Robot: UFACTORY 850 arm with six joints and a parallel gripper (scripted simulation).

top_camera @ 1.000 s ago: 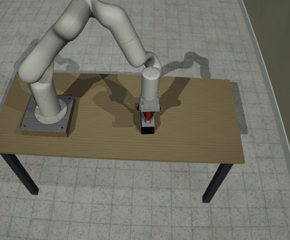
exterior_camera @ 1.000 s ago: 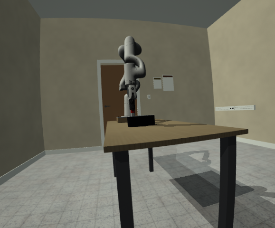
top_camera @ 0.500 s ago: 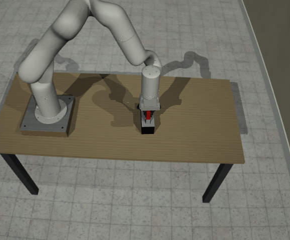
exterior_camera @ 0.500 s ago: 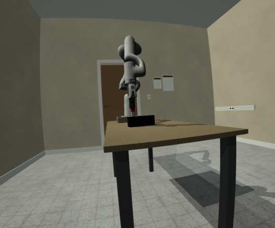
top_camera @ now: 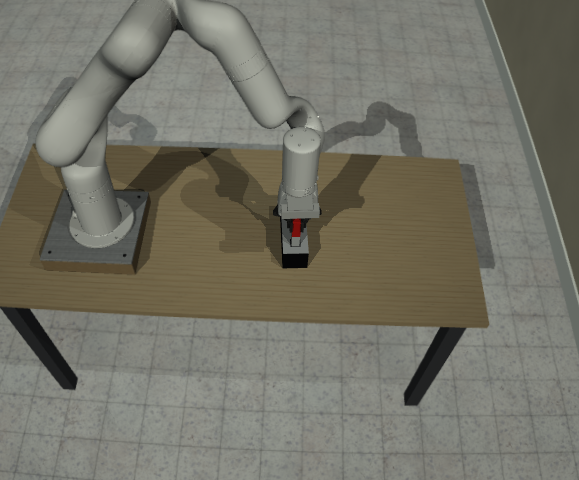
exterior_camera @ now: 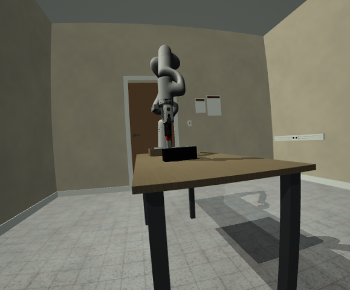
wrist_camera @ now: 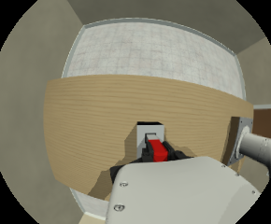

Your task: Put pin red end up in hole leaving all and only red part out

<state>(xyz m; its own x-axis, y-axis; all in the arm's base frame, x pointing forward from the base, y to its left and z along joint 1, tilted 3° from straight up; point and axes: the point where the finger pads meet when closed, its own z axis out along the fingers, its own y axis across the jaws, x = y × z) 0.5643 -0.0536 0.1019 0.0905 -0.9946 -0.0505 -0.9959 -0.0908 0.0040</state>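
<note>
My gripper is now 120 mm above the black block, 60 mm to the right of it and 10 mm past it. Round my hand: pin: 10 mm below.
</note>
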